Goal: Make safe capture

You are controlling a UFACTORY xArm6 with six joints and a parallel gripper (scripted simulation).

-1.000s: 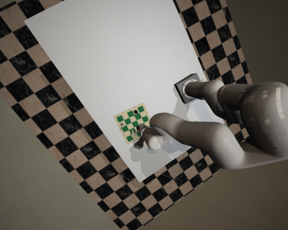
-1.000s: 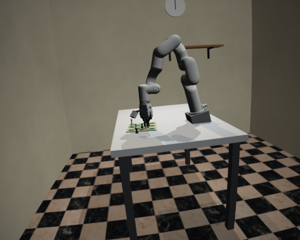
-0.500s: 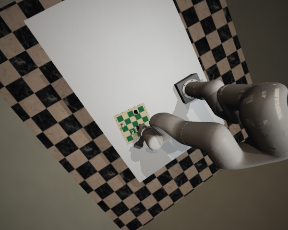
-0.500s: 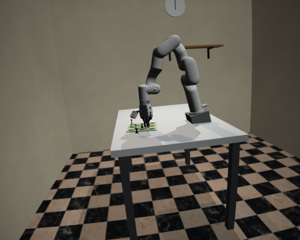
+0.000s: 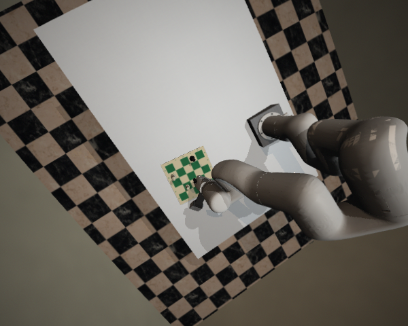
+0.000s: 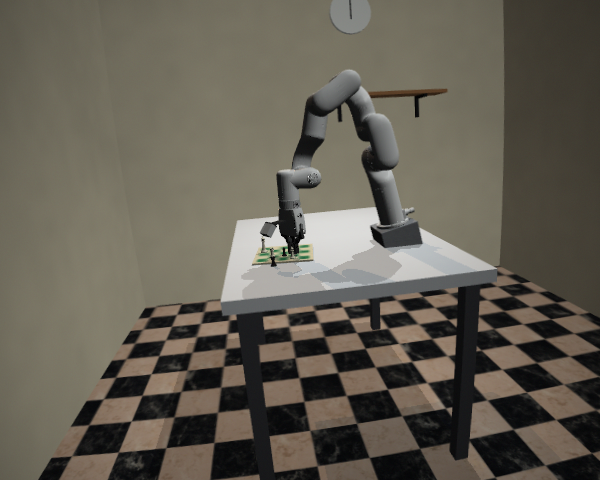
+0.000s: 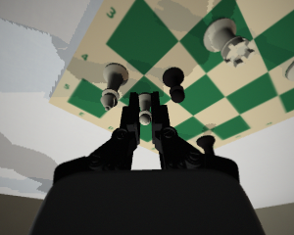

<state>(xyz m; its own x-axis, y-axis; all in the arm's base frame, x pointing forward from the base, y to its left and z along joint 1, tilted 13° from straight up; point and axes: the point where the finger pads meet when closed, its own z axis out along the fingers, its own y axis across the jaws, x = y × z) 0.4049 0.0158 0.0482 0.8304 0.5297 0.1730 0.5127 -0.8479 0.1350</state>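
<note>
The white pawn is 10 mm below my hand. Round my hand: green-and-cream chessboard 50 mm to the right, 30 mm below, 30 mm ahead; then tall black piece 110 mm to the right, 20 mm behind; then black pawn 30 mm ahead, 10 mm to the right, 10 mm below.
</note>
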